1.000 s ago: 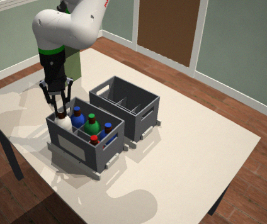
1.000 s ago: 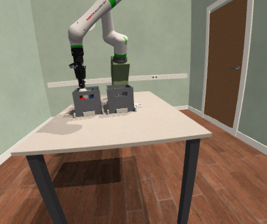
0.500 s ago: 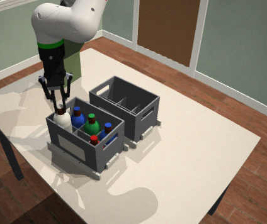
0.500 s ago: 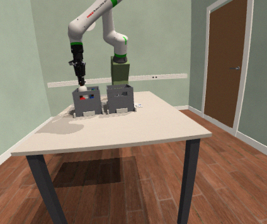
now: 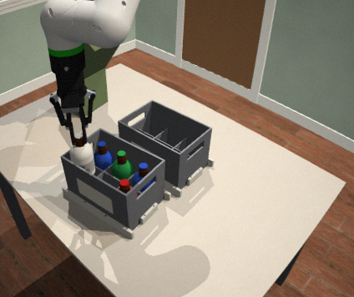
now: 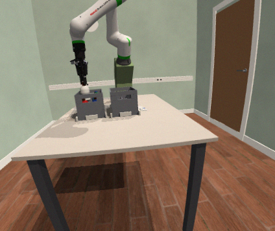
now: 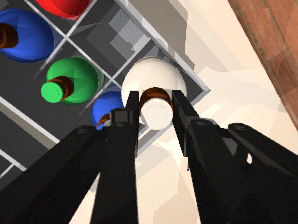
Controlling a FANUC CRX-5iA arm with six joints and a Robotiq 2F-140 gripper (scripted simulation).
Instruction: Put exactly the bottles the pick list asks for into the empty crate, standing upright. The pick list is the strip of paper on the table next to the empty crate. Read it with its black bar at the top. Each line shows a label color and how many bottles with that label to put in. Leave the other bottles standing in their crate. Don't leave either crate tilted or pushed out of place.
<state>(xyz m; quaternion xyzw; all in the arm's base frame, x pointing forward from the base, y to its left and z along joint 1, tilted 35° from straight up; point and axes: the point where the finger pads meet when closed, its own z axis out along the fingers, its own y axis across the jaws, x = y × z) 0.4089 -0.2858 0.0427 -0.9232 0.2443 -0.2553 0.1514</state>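
Right now the white bottle is 80 mm below my hand. The rest, counted from my hand: green bottle: 50 mm ahead, 110 mm to the left, 170 mm below; red bottle: 170 mm ahead, 50 mm to the left, 170 mm below; pick list: 40 mm behind, 450 mm to the left, 260 mm below.
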